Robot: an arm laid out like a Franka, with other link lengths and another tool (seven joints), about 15 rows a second.
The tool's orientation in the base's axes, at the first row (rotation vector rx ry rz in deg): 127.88 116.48 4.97
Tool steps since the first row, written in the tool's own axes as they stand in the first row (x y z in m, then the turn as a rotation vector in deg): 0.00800 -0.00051 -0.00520 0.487 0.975 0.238; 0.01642 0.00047 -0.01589 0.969 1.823 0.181; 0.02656 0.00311 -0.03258 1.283 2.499 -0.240; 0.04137 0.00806 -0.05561 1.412 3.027 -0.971; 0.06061 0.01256 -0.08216 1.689 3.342 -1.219; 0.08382 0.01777 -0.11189 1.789 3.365 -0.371; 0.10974 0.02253 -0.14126 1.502 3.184 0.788; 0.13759 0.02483 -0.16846 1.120 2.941 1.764
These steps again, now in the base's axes. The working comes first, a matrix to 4 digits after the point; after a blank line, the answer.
The tool's axes in the first row as the columns of a matrix, in the base's axes (used below as rounded here):
0.0955 0.9877 0.1238
0.9947 -0.0898 -0.0509
-0.0392 0.1280 -0.9910

-0.00038 0.00827 0.00477 1.039 0.385 -0.130; 0.00007 0.01710 0.01516 1.916 0.791 0.016; 0.00157 0.02780 0.03164 2.561 1.064 0.507; 0.00503 0.04326 0.05452 3.004 1.182 1.294; 0.00802 0.06334 0.08065 3.311 1.442 1.570; 0.01170 0.08748 0.10987 3.449 1.496 0.728; 0.01525 0.11433 0.13857 3.386 1.168 -0.432; 0.01681 0.14321 0.16473 3.230 0.760 -1.416
